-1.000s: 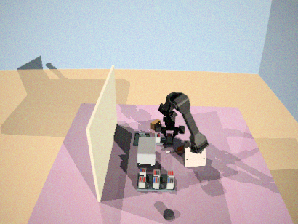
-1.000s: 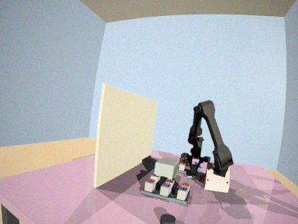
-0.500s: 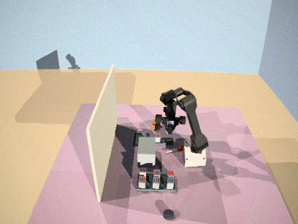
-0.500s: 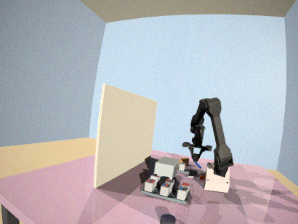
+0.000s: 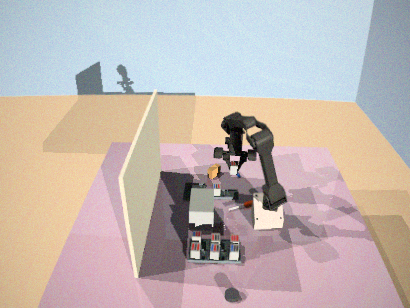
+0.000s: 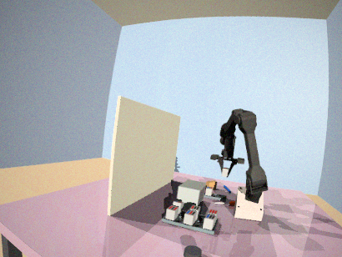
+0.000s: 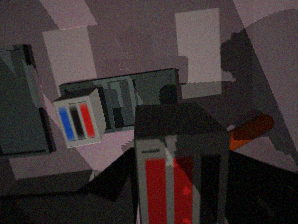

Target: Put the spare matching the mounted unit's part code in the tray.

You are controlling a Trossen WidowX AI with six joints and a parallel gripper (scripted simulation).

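Now: the grey-blue tray 180 mm ahead of my gripper tip and 140 mm below it. Round my gripper tip: black puck (20 mm behind, 580 mm to the left, 130 mm below); cream panel (350 mm ahead, 190 mm to the left, 80 mm above).
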